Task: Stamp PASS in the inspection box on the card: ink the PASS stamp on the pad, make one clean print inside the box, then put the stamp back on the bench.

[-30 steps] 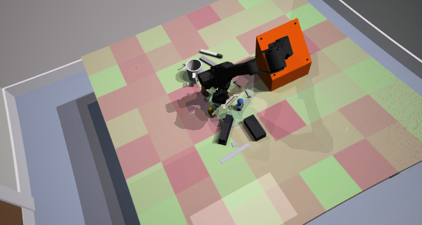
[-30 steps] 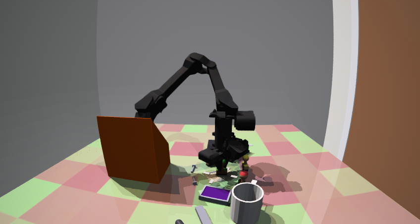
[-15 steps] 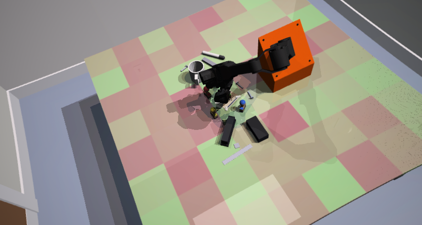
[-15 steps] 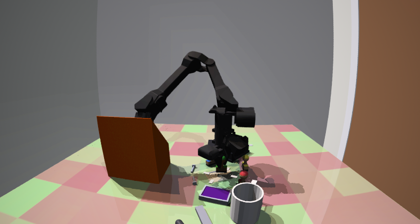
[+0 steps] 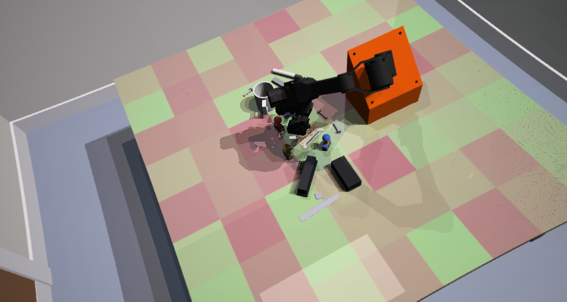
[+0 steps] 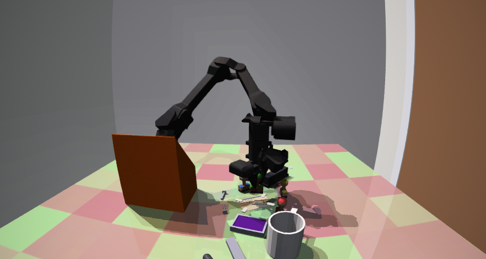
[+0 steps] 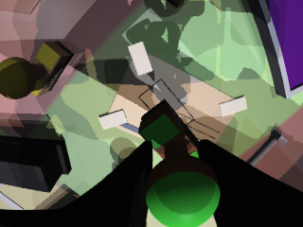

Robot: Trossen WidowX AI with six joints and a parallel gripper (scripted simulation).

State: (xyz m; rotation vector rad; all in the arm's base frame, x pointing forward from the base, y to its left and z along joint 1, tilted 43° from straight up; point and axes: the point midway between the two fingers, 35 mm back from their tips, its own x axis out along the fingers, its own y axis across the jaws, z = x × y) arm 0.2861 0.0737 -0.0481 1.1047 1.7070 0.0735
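The blue stamp lies 80 mm to the left of my gripper tip, 50 mm behind it and 40 mm below it. Also, from my gripper tip: green-knobbed stamp (right at my gripper tip); then red-knobbed stamp (70 mm to the right, 70 mm ahead, 40 mm below); then card (70 mm below, 10 mm behind).
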